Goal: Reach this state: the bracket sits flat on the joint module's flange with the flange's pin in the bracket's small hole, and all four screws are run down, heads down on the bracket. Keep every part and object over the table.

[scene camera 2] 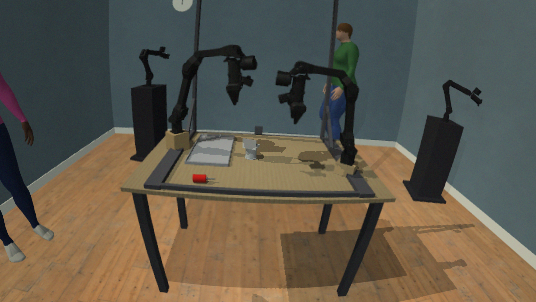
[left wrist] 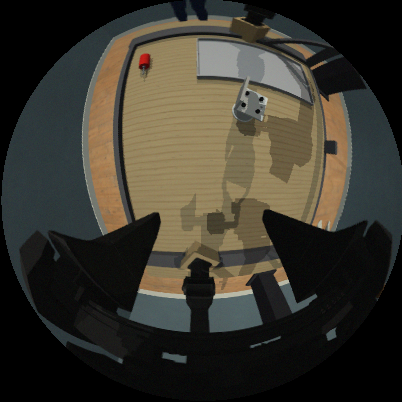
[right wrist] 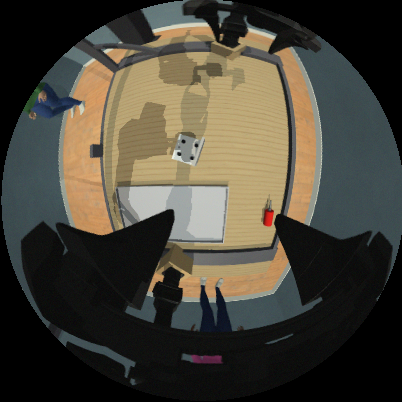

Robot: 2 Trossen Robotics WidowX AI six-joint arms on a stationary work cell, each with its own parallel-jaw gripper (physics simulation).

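Seen in the pictures: left gripper, fingertip midpoint: [scene camera 2: 293, 121] [left wrist: 212, 216] [right wrist: 244, 45]; right gripper, fingertip midpoint: [scene camera 2: 235, 103] [right wrist: 226, 216]; left arm's base, origin of the base link: [scene camera 2: 347, 162] [left wrist: 199, 265] [right wrist: 229, 42]; right arm's base, origin of the base link: [scene camera 2: 176, 131] [right wrist: 172, 273].
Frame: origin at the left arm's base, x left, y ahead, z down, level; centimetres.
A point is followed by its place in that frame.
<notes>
The light grey bracket [scene camera 2: 250, 143] {y 45.3, x 19.4, z -3.5 cm} [left wrist: 253, 102] {y 47.1, x 15.8, z -1.0 cm} [right wrist: 187, 149] {y 46.9, x 16.3, z -1.0 cm} is on top of the round pale joint module [scene camera 2: 251, 155] {y 45.0, x 18.4, z 3.2 cm} [left wrist: 241, 114] {y 44.0, x 16.2, z 2.1 cm}, its upright plate standing at one side. Four dark round spots show on its flat plate in both wrist views; how deep the screws sit, and the pin in the small hole, cannot be made out. A red-handled screwdriver [scene camera 2: 199, 178] {y 47.3, x 53.2, z 3.1 cm} [left wrist: 144, 61] {y 47.2, x 50.3, z 2.4 cm} [right wrist: 268, 217] {y 48.3, x 51.3, z 2.3 cm} lies near the table's front edge, at the left in the scene view. My left gripper [scene camera 2: 296, 121] {y 25.5, x 14.8, z -18.3 cm} [left wrist: 212, 216] {y 25.5, x 14.8, z -18.3 cm} and right gripper [scene camera 2: 234, 103] {y 50.1, x 26.2, z -23.9 cm} [right wrist: 225, 215] {y 50.1, x 26.2, z -23.9 cm} are open and empty, high above the table.
A shallow grey tray [scene camera 2: 208, 164] {y 56.5, x 38.1, z 4.9 cm} [left wrist: 198, 59] {y 55.9, x 36.8, z 5.2 cm} [right wrist: 226, 210] {y 55.5, x 37.2, z 4.1 cm} lies left of the joint module in the scene view. Dark rails [scene camera 2: 250, 192] {y 25.4, x 46.8, z 4.0 cm} border the wooden table [scene camera 2: 280, 180] {y 22.4, x 28.0, z 5.6 cm}. Upright posts [scene camera 2: 197, 60] stand at the back. A person in green [scene camera 2: 346, 57] stands behind the table.
</notes>
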